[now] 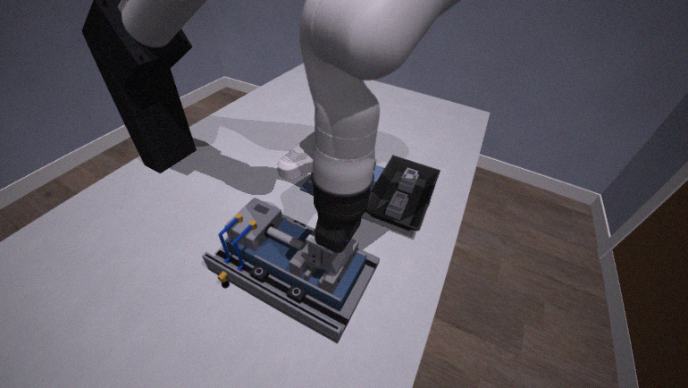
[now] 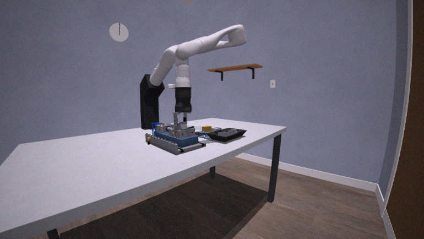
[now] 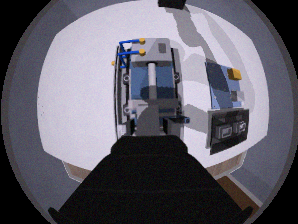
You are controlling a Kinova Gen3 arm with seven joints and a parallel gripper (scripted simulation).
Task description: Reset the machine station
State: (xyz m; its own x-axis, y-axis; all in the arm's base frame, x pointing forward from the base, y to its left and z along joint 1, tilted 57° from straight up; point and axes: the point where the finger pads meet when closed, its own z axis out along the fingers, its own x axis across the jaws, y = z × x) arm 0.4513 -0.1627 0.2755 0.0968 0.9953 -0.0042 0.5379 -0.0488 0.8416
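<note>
Now: the gray aluminum blank 30 mm below my hand. From my hand the other things lie so: black outfeed tray: 110 mm ahead, 300 mm to the left, 120 mm below; then fixed jaw: 30 mm ahead, 10 mm to the left, 60 mm below; then vise: 70 mm behind, 20 mm to the left, 90 mm below.
</note>
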